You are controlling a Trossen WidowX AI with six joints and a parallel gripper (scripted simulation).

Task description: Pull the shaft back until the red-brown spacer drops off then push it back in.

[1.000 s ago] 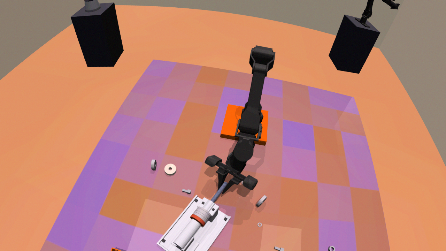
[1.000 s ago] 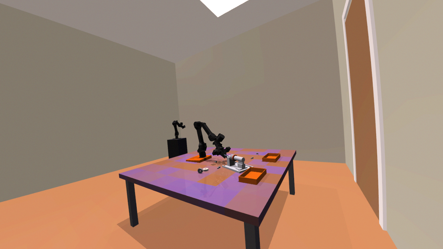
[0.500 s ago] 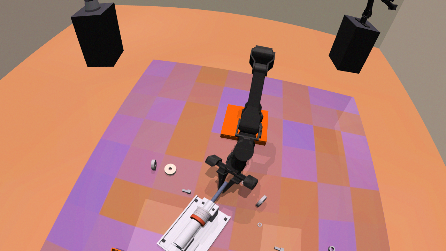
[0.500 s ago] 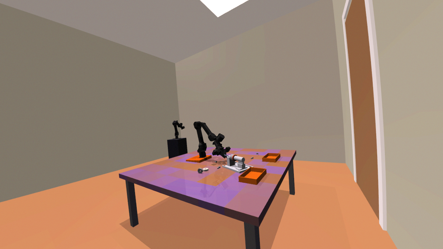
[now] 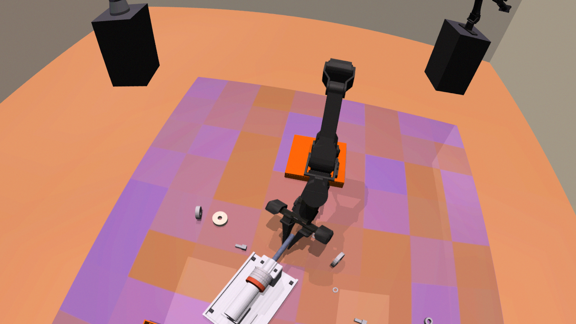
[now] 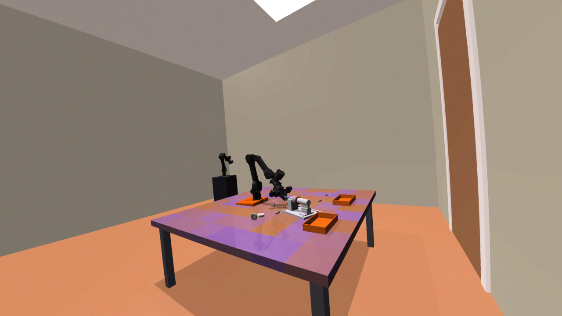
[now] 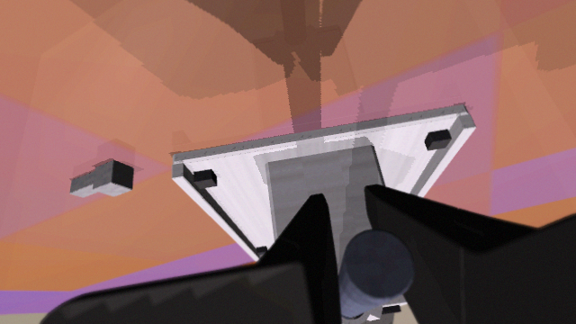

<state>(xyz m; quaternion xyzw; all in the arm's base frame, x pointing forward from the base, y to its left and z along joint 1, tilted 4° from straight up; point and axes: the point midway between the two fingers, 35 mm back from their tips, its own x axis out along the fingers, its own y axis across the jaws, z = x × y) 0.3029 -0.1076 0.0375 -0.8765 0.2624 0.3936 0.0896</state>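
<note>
Now: the blue-grey shaft 5 cm ahead of my gripper tip, 3 cm to the right of it and 2 cm above it. From my gripper tip the other things lie so: red-brown spacer: 12 cm ahead, 7 cm to the right, 2 cm above.
</note>
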